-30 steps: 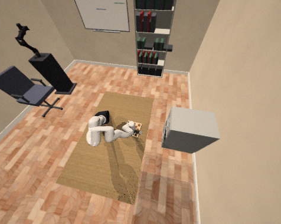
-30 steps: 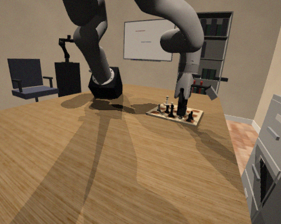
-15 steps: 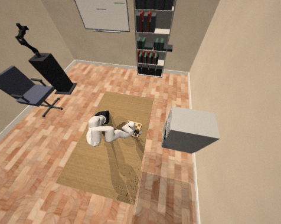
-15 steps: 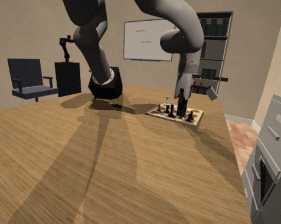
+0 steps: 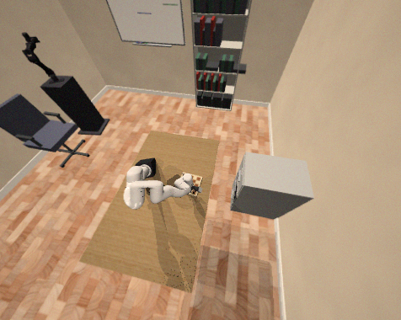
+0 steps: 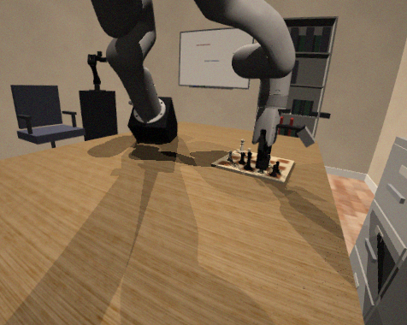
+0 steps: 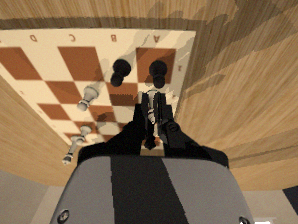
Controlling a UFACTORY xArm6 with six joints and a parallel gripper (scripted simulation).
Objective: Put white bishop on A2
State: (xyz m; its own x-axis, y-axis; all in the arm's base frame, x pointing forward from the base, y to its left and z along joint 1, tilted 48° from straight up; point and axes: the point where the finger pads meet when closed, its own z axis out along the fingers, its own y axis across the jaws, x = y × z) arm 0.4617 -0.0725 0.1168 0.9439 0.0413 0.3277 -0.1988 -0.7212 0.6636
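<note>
Now: hand 4 cm past the black piece, 1 cm to the right of it and 1 cm above it. From my hand the other things lie so: white chess piece (17 cm to the left, 8 cm behind, 1 cm below); chessboard (8 cm to the left, 4 cm below, 2 cm behind).
</note>
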